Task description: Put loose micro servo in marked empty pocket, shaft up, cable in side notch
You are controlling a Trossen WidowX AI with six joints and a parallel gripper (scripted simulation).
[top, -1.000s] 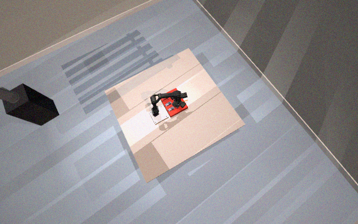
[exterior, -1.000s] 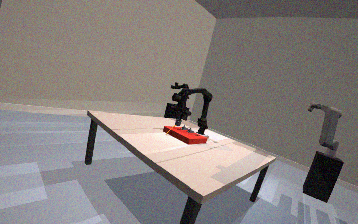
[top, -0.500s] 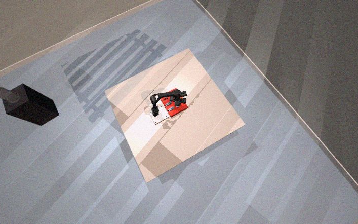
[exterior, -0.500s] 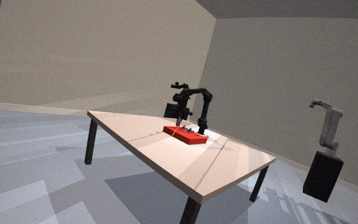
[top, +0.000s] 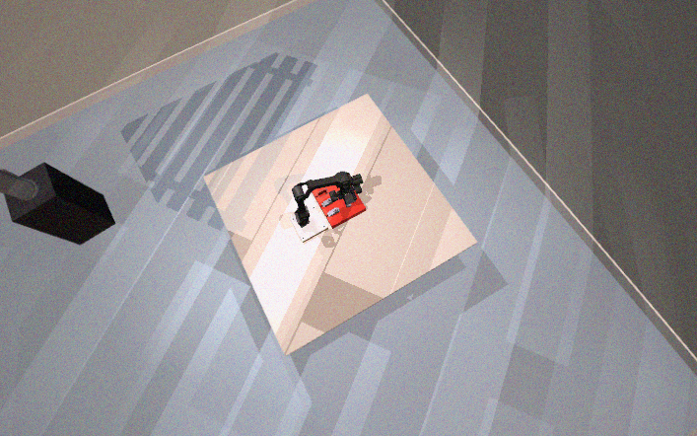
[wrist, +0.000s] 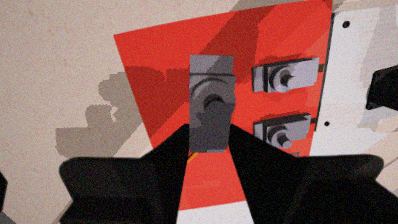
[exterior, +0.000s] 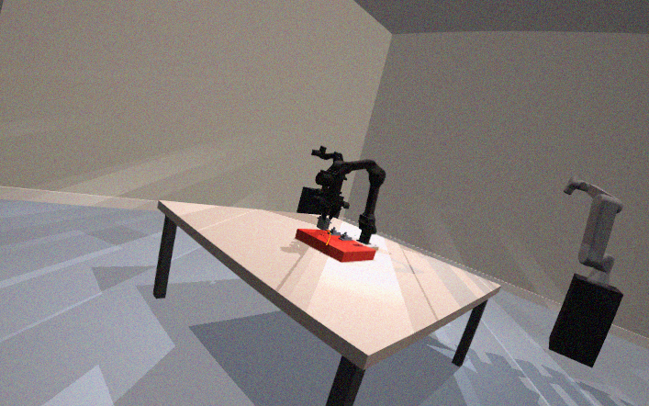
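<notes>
Now: the red deck 100 mm below my gripper tip, 60 mm to the left of it and 10 mm ahead of it.
</notes>
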